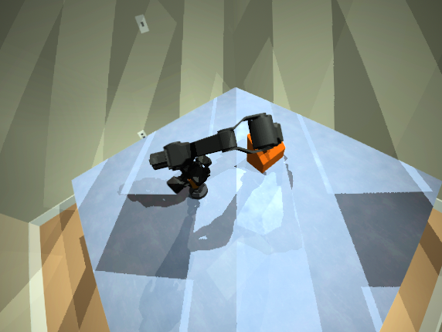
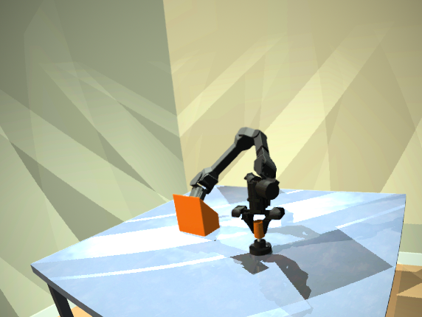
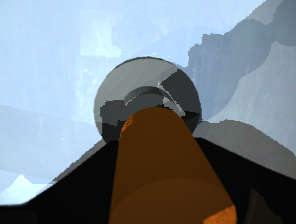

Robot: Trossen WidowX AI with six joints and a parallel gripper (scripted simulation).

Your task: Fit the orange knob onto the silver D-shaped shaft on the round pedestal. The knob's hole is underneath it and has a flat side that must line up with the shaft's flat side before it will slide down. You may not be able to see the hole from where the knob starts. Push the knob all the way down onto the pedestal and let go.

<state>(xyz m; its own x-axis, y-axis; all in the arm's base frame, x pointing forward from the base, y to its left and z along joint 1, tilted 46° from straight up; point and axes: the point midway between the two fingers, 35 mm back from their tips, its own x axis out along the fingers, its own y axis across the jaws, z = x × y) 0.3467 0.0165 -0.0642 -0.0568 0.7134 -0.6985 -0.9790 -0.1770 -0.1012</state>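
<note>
My gripper tip is now 30 mm below the orange knob. Also, from my gripper tip: round pedestal 40 mm below.
</note>
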